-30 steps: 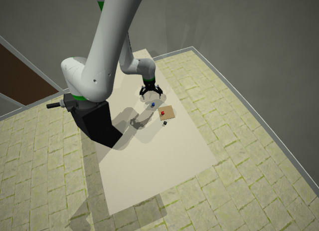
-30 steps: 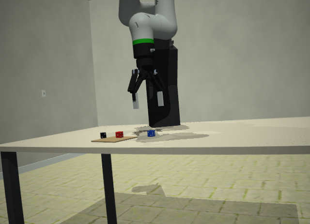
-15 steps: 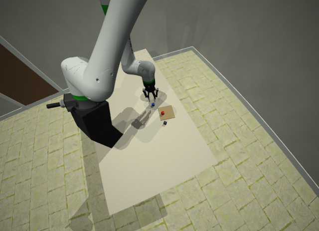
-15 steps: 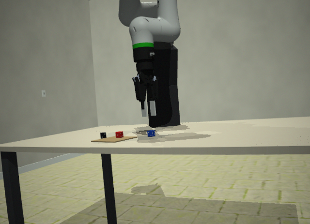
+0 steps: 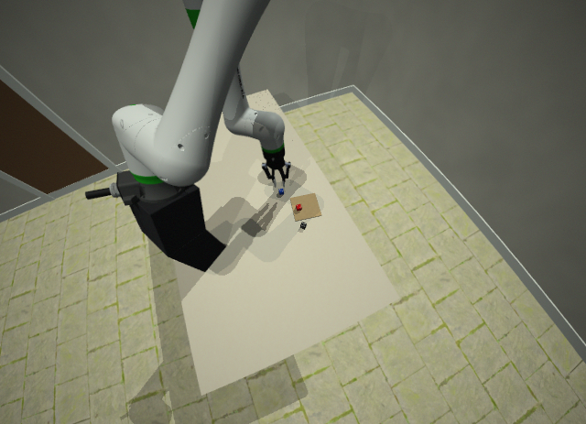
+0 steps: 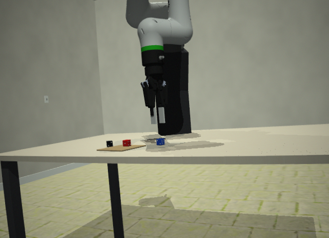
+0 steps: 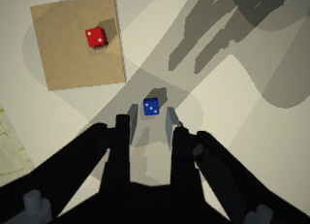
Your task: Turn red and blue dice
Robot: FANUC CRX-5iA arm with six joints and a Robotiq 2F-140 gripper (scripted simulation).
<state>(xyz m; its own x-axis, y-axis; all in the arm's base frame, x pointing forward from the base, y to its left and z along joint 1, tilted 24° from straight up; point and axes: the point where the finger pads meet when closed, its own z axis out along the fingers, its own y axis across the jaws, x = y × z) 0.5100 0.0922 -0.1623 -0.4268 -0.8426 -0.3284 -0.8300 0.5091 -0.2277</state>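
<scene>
The blue die lies 10 mm to the left of my hand and 110 mm below it. From my hand the other things lie so: red die 40 mm ahead, 130 mm to the right, 100 mm below; then black die 10 mm ahead, 230 mm to the right, 110 mm below; then brown mat 80 mm ahead, 140 mm to the right, 120 mm below.
</scene>
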